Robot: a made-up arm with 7 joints.
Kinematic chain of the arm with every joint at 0, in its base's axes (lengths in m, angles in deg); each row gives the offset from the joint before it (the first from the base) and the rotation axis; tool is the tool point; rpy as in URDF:
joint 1: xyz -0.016 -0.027 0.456 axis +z
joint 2: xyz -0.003 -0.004 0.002 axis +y
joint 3: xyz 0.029 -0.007 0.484 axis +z
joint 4: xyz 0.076 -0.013 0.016 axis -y
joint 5: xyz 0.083 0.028 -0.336 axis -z
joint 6: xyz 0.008 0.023 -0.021 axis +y
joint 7: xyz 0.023 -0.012 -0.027 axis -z
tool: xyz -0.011 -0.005 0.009 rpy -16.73 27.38 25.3
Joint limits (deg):
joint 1: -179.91..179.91
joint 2: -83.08..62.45
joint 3: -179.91..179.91
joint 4: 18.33..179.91
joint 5: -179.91..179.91
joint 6: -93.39..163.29
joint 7: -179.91..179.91
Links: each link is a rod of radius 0.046 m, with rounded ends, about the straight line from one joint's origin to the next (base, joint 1, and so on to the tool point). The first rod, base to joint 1, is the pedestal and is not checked.
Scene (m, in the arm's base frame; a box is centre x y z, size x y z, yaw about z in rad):
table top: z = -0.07
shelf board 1: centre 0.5 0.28 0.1 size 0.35 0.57 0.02 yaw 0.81
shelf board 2: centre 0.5 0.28 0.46 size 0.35 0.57 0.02 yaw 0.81
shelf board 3: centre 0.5 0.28 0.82 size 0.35 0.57 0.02 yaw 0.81
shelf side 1: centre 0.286 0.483 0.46 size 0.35 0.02 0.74 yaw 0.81
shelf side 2: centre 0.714 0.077 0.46 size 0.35 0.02 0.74 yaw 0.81
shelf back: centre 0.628 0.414 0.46 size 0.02 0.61 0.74 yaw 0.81
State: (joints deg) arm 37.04 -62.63 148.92 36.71 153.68 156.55 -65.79
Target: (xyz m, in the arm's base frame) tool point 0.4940 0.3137 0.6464
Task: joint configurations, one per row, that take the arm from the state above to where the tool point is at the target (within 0.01 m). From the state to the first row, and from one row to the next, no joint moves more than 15 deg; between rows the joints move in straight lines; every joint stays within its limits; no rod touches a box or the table.
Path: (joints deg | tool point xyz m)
1: 22.87 -48.48 138.14 34.36 154.01 157.45 -65.53 | -0.4393 0.0204 0.4467
2: 8.71 -34.32 127.37 32.01 154.35 158.34 -65.26 | -0.3640 0.1717 0.5576
3: -5.46 -20.17 116.59 29.67 154.68 159.24 -65.00 | -0.2110 0.2711 0.6406
4: -19.63 -6.01 105.81 27.32 155.02 160.13 -64.74 | -0.0207 0.2877 0.6850
5: -33.80 8.14 95.04 24.97 155.35 161.03 -64.47 | 0.1561 0.2177 0.6863
6: -47.96 22.30 84.26 22.62 155.68 161.93 -64.21 | 0.2760 0.0847 0.6465
7: -37.48 27.75 78.89 34.07 156.38 159.27 -65.04 | 0.3403 0.1301 0.6607
8: -27.00 33.19 73.52 45.51 157.07 156.61 -65.87 | 0.4000 0.1829 0.6670
9: -16.51 38.64 68.16 56.95 157.76 153.95 -66.70 | 0.4524 0.2442 0.6625
10: -6.03 44.08 62.79 68.40 158.45 151.29 -67.53 | 0.4940 0.3137 0.6465

